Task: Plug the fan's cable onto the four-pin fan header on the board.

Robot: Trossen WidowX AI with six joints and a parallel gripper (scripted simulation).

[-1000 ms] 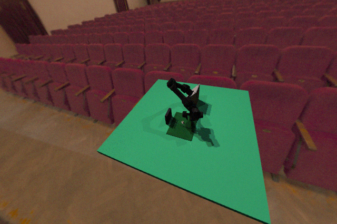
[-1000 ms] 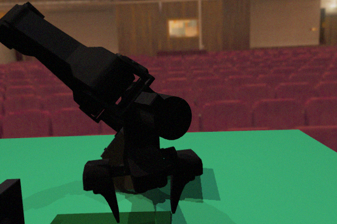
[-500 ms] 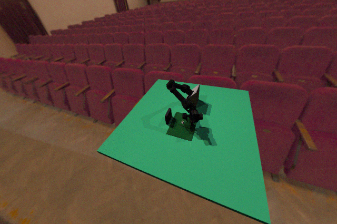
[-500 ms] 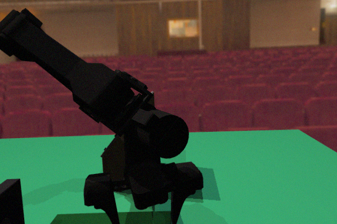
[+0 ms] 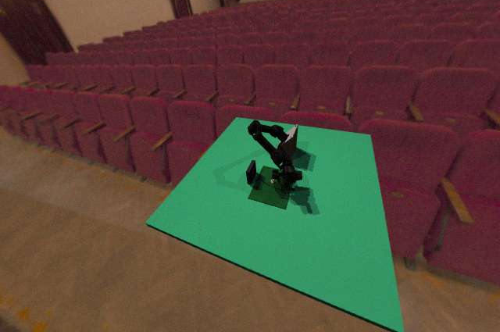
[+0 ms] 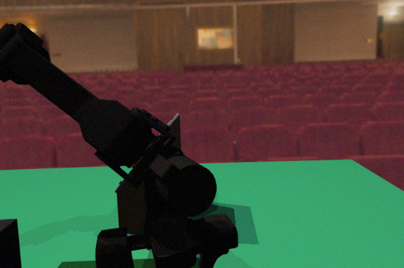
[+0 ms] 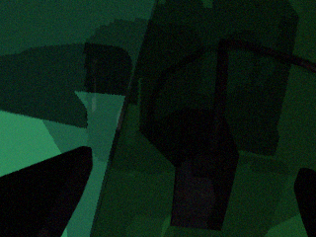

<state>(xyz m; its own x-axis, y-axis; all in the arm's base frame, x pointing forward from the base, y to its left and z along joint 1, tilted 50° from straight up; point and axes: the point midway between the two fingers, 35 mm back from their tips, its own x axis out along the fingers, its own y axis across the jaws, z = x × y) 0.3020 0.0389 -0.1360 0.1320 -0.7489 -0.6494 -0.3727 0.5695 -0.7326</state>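
My gripper tip is 1 cm short of the fan plug. From my gripper tip the other things lie so: black fan: 23 cm to the right, 4 cm ahead, 4 cm above; dark green board: 8 cm to the right, 4 cm ahead, 3 cm below; four-pin fan header: 9 cm to the right, 2 cm below, 2 cm ahead.
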